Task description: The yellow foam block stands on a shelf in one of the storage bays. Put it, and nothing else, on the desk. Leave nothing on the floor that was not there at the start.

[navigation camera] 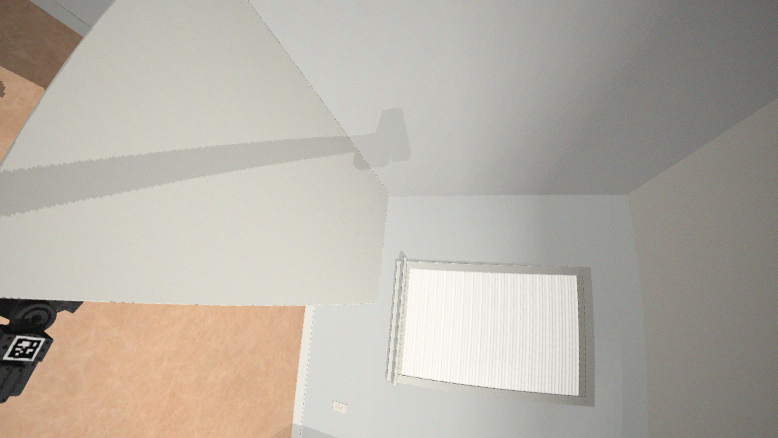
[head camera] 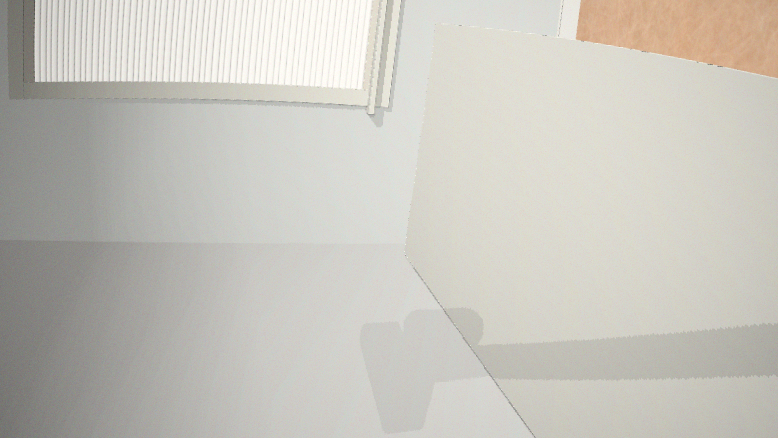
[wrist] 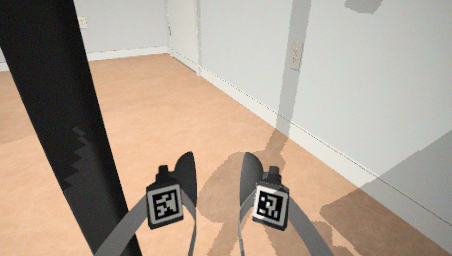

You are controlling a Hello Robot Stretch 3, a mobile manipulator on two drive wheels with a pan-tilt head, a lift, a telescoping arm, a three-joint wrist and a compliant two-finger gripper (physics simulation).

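Frame: origin at the robot's base, x ahead, y left, z up, level; metres.
Seen in the pictures: gripper, fingertip midpoint: point(wrist: 219, 170).
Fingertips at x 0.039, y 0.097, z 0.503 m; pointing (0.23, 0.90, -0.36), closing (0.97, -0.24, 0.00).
Observation:
A point is followed by its place in that frame.
The yellow foam block, the storage bays and their shelves do not show in these views. I cannot make out a desk in any of them. My gripper point(wrist: 219, 170) {x 0.039, y 0.097, z 0.503 m} is open in the wrist view. Its two dark fingertips stand apart with nothing between them, above the orange-brown floor point(wrist: 130, 110) {x -0.223, y 1.357, z 0.000 m}. In the navigation camera view a black part of my wrist with a square marker point(navigation camera: 23, 348) shows at the left edge.
A large pale panel point(head camera: 571, 190) point(navigation camera: 217, 244) stands close by, with a shadow across it. A blind-covered window point(head camera: 201, 43) {x 0.485, y -1.775, z 1.423 m} point(navigation camera: 492, 331) {x 0.228, y -1.836, z 1.457 m} is on the wall. The wrist view shows a black post point(wrist: 60, 100), a door point(wrist: 184, 30) {x 0.233, y 2.309, z 0.345 m} and a wall outlet point(wrist: 295, 55) {x 0.582, y 0.895, z 0.402 m}.

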